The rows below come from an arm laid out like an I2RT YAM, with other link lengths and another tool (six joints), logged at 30 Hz.
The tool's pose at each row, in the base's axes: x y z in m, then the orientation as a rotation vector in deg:
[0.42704 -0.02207 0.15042 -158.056 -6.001 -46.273]
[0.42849 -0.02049 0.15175 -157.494 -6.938 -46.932]
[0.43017 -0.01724 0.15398 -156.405 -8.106 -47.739]
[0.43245 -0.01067 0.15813 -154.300 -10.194 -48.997]
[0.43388 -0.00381 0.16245 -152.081 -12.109 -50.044]
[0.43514 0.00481 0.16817 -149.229 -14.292 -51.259]
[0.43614 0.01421 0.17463 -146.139 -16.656 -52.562]
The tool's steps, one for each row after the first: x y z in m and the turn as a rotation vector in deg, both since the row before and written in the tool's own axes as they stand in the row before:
[0.00193 -0.00162 0.00011 0.490 0.465 -0.609]
[0.00264 -0.00338 0.00000 0.963 0.663 -0.679]
[0.00428 -0.00687 -0.00013 1.891 1.116 -1.176]
[0.00384 -0.00728 -0.00032 1.999 1.042 -1.032]
[0.00474 -0.00927 -0.00051 2.528 1.308 -1.161]
[0.00522 -0.01018 -0.00036 2.697 1.428 -1.315]

